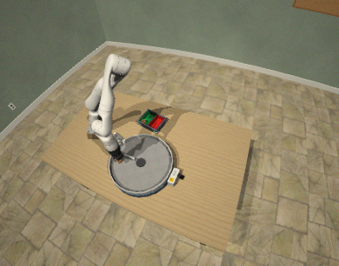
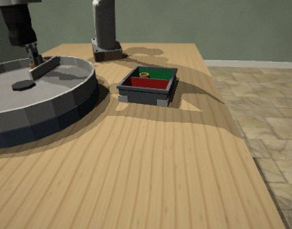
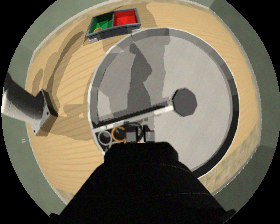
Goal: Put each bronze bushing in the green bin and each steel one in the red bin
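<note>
The bin lies 39 cm to the left of my hand, 8 cm below it and 4 cm behind it. Also, from my hand: grey turntable (11 cm ahead, 5 cm below, 4 cm to the left).
</note>
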